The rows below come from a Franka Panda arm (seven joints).
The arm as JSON. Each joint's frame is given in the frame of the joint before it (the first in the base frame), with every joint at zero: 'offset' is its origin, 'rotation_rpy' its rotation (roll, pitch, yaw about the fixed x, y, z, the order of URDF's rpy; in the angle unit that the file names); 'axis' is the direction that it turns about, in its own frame. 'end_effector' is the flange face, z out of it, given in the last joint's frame.
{
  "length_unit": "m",
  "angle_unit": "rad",
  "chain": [
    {
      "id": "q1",
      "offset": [
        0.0,
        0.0,
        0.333
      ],
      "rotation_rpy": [
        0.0,
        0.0,
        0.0
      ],
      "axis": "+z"
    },
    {
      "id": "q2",
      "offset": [
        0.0,
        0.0,
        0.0
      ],
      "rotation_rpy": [
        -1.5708,
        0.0,
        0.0
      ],
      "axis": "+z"
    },
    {
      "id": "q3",
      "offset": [
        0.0,
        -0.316,
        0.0
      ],
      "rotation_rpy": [
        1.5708,
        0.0,
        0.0
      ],
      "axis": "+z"
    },
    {
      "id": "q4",
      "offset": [
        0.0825,
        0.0,
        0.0
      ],
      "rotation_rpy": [
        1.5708,
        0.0,
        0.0
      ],
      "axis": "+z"
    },
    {
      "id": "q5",
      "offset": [
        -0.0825,
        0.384,
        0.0
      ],
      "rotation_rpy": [
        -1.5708,
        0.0,
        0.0
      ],
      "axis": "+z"
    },
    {
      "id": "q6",
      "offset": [
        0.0,
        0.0,
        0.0
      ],
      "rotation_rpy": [
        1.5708,
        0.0,
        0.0
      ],
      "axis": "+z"
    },
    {
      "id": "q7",
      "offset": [
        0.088,
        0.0,
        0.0
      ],
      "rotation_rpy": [
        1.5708,
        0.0,
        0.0
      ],
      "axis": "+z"
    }
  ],
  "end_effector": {
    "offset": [
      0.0,
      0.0,
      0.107
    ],
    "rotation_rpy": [
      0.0,
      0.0,
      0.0
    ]
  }
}
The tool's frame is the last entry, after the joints.
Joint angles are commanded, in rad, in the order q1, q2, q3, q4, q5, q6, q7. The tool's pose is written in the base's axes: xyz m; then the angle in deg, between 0 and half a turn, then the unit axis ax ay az. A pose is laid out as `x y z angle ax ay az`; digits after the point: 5 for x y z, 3 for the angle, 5 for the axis.
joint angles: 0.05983, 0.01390, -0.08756, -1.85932, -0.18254, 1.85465, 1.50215
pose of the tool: 0.56380 -0.02960 0.50488 171.828 0.73846 -0.67226 0.05236
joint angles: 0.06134, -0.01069, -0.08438, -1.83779, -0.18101, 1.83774, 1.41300
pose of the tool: 0.56048 -0.02749 0.52749 172.739 0.76697 -0.63889 0.05980
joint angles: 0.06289, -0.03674, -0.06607, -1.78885, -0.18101, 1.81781, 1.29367
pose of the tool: 0.55846 -0.01711 0.56397 174.276 0.80603 -0.58663 0.07860
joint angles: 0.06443, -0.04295, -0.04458, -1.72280, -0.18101, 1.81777, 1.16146
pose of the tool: 0.56178 -0.00414 0.59986 176.003 0.84524 -0.52375 0.10606
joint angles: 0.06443, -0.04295, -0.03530, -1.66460, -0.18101, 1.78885, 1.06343
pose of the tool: 0.56143 0.00055 0.62562 176.254 0.86914 -0.48046 0.11726
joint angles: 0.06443, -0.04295, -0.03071, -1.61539, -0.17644, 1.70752, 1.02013
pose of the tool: 0.55486 0.00182 0.64137 175.232 0.87908 -0.46563 0.10206
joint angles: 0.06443, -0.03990, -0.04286, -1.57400, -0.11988, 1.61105, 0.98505
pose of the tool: 0.54664 -0.00109 0.64935 176.193 0.88452 -0.46235 0.06213
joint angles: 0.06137, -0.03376, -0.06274, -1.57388, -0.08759, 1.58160, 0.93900
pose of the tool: 0.54543 -0.01066 0.64293 176.704 0.89065 -0.45312 0.03777
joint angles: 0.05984, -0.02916, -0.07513, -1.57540, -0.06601, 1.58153, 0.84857
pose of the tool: 0.54667 -0.01601 0.63952 177.473 0.90768 -0.41866 0.02901
